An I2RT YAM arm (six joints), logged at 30 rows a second.
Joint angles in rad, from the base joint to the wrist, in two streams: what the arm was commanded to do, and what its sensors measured. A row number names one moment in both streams.
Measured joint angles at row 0: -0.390, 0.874, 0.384, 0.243, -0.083, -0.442
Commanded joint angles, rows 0 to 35: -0.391, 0.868, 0.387, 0.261, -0.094, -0.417; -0.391, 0.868, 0.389, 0.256, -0.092, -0.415; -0.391, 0.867, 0.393, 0.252, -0.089, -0.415; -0.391, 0.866, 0.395, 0.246, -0.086, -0.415; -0.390, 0.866, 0.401, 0.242, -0.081, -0.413; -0.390, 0.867, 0.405, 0.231, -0.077, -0.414; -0.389, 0.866, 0.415, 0.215, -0.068, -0.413; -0.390, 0.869, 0.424, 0.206, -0.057, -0.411; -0.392, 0.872, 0.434, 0.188, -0.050, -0.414; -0.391, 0.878, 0.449, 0.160, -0.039, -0.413; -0.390, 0.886, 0.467, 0.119, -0.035, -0.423; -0.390, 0.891, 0.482, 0.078, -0.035, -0.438; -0.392, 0.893, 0.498, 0.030, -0.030, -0.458; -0.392, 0.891, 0.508, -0.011, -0.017, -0.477; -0.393, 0.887, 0.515, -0.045, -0.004, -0.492; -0.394, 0.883, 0.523, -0.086, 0.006, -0.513; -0.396, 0.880, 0.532, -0.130, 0.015, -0.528; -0.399, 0.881, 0.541, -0.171, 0.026, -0.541; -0.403, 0.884, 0.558, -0.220, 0.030, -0.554; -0.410, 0.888, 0.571, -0.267, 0.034, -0.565; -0.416, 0.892, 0.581, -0.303, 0.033, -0.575; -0.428, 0.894, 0.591, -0.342, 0.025, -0.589; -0.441, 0.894, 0.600, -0.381, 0.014, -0.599; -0.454, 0.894, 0.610, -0.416, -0.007, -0.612; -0.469, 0.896, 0.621, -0.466, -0.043, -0.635; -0.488, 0.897, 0.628, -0.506, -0.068, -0.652; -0.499, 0.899, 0.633, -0.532, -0.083, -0.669; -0.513, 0.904, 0.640, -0.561, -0.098, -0.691; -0.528, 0.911, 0.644, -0.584, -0.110, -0.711; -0.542, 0.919, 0.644, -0.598, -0.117, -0.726; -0.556, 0.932, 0.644, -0.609, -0.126, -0.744; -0.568, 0.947, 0.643, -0.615, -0.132, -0.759; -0.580, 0.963, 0.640, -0.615, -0.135, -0.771; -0.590, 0.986, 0.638, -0.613, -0.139, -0.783; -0.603, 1.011, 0.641, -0.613, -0.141, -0.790; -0.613, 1.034, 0.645, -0.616, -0.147, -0.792
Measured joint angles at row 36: -0.570, 0.967, 0.628, -0.458, -0.085, -0.685
